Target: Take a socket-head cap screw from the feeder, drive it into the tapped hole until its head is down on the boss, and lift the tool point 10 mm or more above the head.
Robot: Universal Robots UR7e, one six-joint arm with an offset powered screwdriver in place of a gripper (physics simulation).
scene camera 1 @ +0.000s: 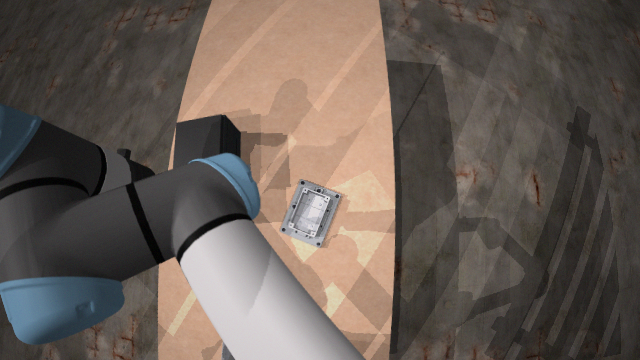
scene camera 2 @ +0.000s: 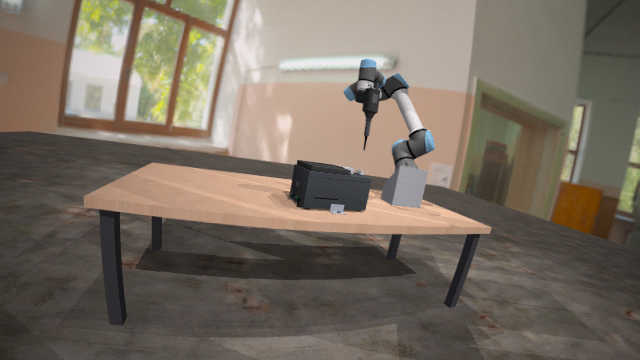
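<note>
The black feeder box [scene camera 1: 200,140] [scene camera 2: 335,190] stands on the table, partly covered by the arm in scene camera 1. The grey housing with a flanged base plate [scene camera 1: 288,220] lies turned on the table, its open middle facing up. Dark holes show around its rim; which is the tapped hole, I cannot tell. My screwdriver [scene camera 2: 364,149] points down, its tip well above the height of the feeder top in scene camera 2. Whether a screw sits on the tip is too small to see. In scene camera 1 the tip is hidden. The housing does not show in scene camera 2.
The wooden table [scene camera 1: 310,45] [scene camera 2: 200,192] carries the grey arm pedestal [scene camera 2: 410,187], to the right of the feeder in scene camera 2. A small light bracket [scene camera 2: 337,209] sits at the feeder's front foot. The white arm link [scene camera 1: 270,295] passes over the table in scene camera 1.
</note>
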